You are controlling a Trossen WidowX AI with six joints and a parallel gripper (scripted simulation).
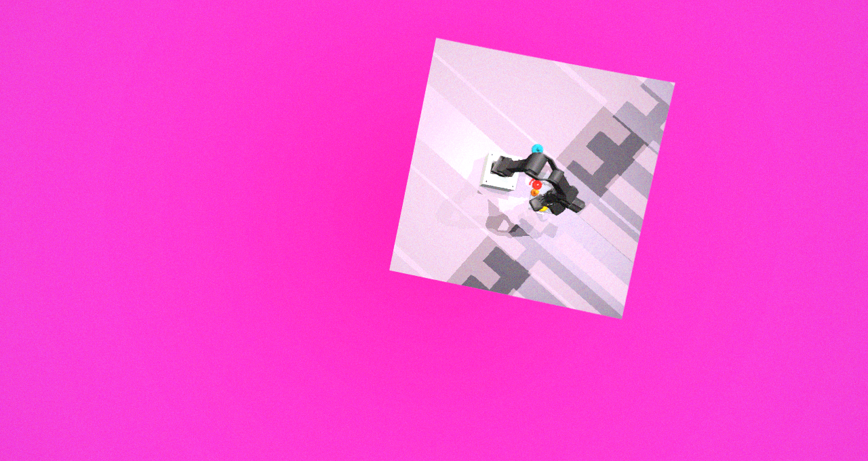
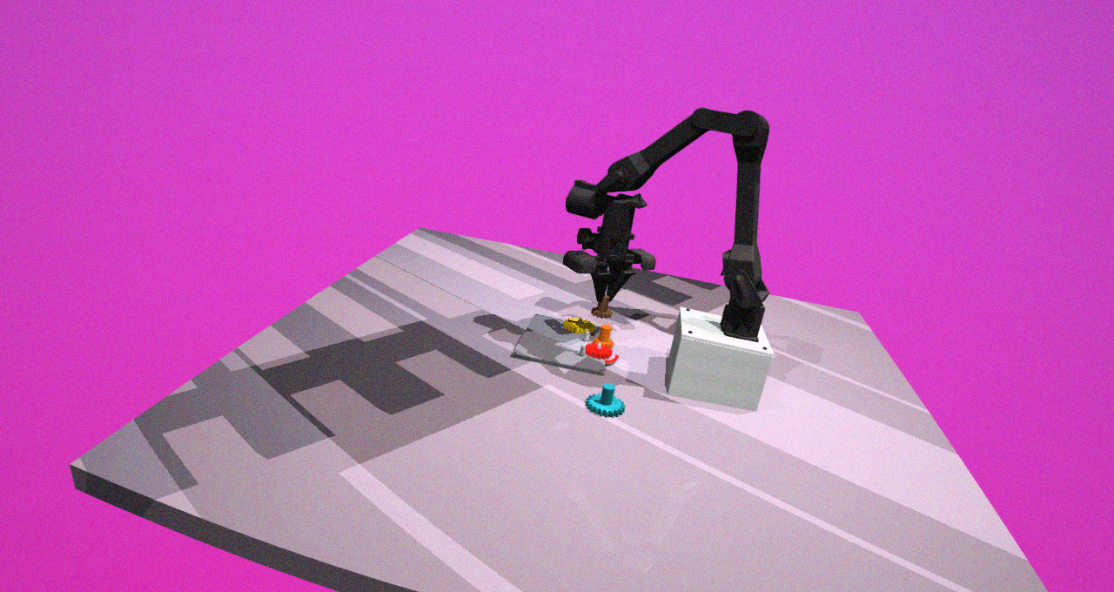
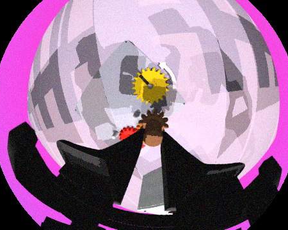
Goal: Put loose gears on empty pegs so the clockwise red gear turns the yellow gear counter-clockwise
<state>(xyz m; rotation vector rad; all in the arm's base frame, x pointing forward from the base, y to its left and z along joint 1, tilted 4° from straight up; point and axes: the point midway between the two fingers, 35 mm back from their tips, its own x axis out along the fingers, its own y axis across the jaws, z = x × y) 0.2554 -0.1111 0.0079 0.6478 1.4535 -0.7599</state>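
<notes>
The orange gear lies 6 cm below my gripper tip, 3 cm to the left of it and 1 cm behind it. From my gripper tip the other things lie so: brown gear 1 cm below; white arrow 8 cm below, 7 cm to the right, 3 cm ahead; red gear 8 cm to the left, 7 cm below, 1 cm behind.
</notes>
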